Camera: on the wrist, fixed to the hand. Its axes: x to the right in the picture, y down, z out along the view.
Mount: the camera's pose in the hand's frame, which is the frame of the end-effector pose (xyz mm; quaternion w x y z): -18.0 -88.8 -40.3 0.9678 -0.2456 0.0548 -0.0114
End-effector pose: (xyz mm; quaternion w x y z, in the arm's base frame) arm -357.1 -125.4 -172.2 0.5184 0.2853 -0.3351 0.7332
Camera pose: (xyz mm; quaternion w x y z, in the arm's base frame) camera -270.1 -82.8 -193.3 0.5985 0.1124 -0.4727 0.6370
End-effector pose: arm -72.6 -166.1 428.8 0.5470 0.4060 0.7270 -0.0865
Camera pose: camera -161.3 -210.3 431.7 0.5882 0.2550 0.7594 0.1108
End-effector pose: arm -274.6 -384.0 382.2 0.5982 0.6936 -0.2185 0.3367
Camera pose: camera -232.4 -329.7 310.8 0.7651 0.5084 -0.2535 0.3034
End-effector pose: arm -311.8 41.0 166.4 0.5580 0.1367 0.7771 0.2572
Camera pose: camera -336.8 -51.7 141.6 0.5339 -0.0277 0.7210 0.4409
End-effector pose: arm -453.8 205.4 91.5 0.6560 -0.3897 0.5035 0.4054
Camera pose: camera -388.6 133.2 110.6 0.5162 -0.5662 0.4192 0.4871
